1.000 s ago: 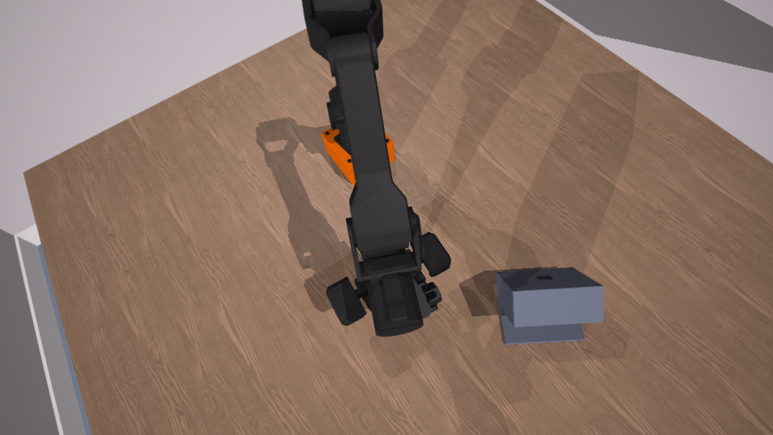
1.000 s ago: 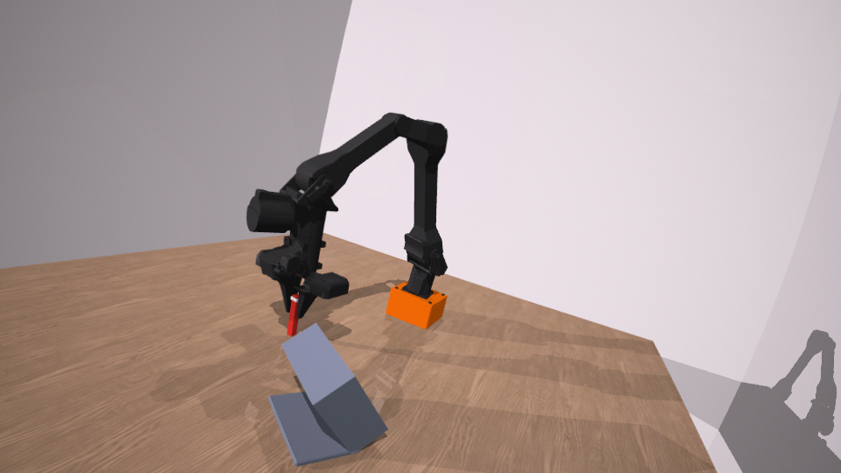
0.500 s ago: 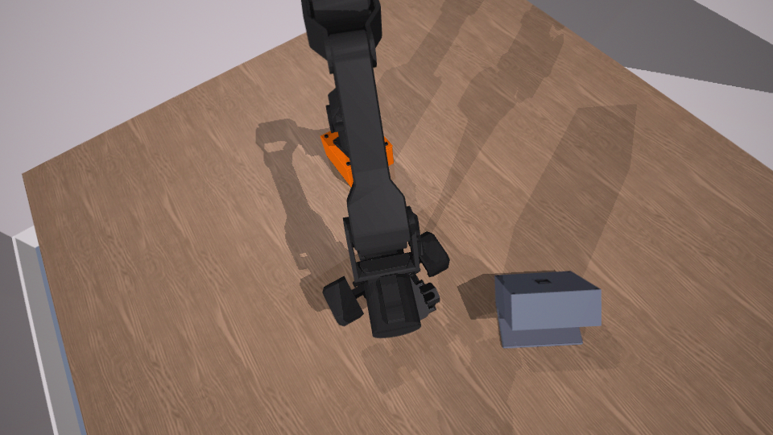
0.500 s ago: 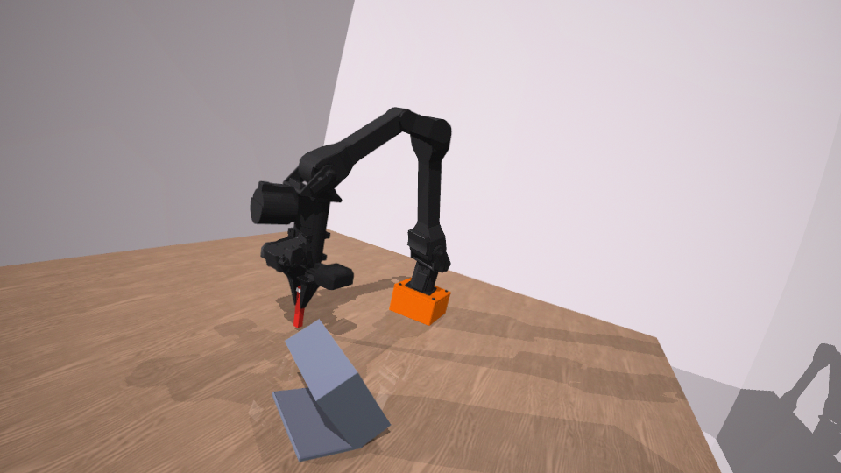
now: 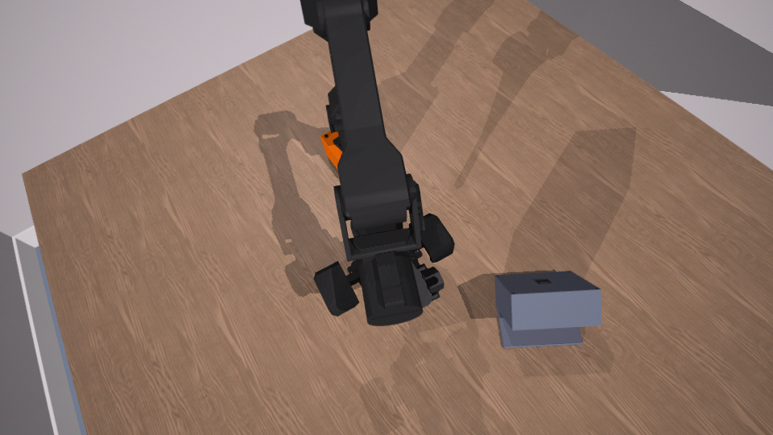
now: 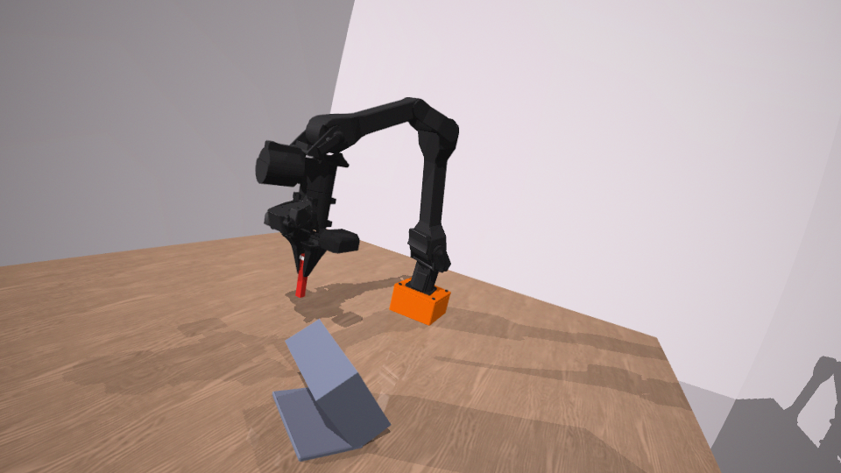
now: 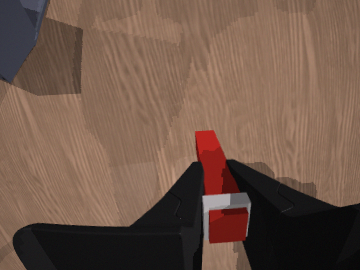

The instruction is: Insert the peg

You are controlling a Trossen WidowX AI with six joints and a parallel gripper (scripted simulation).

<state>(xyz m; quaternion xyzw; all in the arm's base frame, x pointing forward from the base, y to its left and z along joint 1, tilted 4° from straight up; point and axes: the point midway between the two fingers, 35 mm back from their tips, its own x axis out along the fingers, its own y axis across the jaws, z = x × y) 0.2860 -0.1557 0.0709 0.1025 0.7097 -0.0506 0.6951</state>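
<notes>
Right now the sloped panel is 180 mm to the left of my gripper tip, 170 mm ahead of it and 60 mm below it. Round my gripper tip: flat grey foot plate 190 mm ahead, 160 mm to the left, 110 mm below; red peg 20 mm above.
</notes>
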